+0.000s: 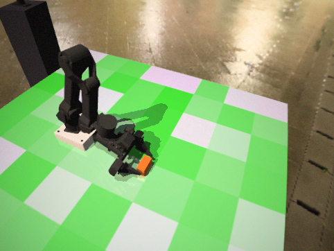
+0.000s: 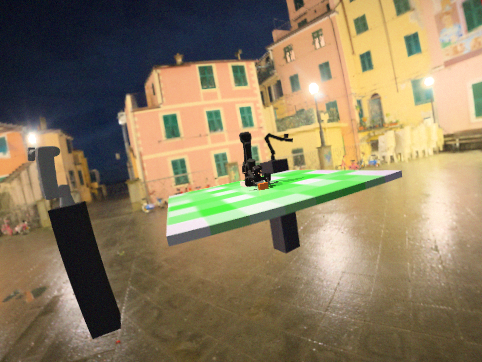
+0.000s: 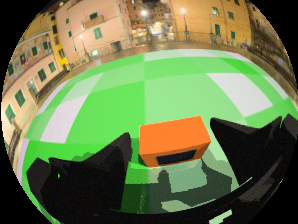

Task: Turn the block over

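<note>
Now: the block 2 cm behind my gripper tip and 1 cm below it.
</note>
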